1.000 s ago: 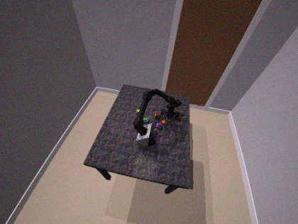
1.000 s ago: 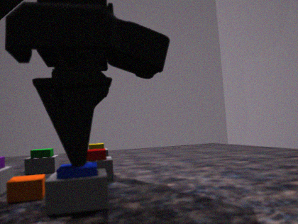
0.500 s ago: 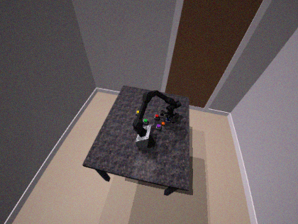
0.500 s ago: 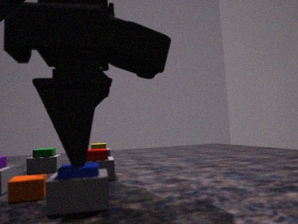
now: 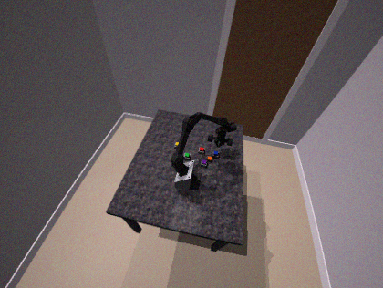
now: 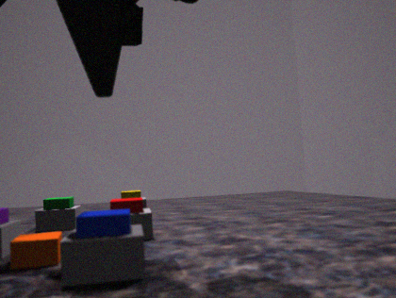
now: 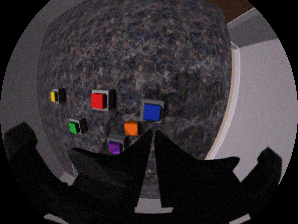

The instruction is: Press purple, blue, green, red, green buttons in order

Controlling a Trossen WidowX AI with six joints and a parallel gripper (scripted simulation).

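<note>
Right now the green button is 90 mm behind my gripper tip, 230 mm to the left of it and 90 mm below it. Also, from my gripper tip: blue button (90 mm below); then red button (10 mm ahead, 120 mm to the left, 90 mm below); then orange block (60 mm behind, 40 mm to the left, 110 mm below).
</note>
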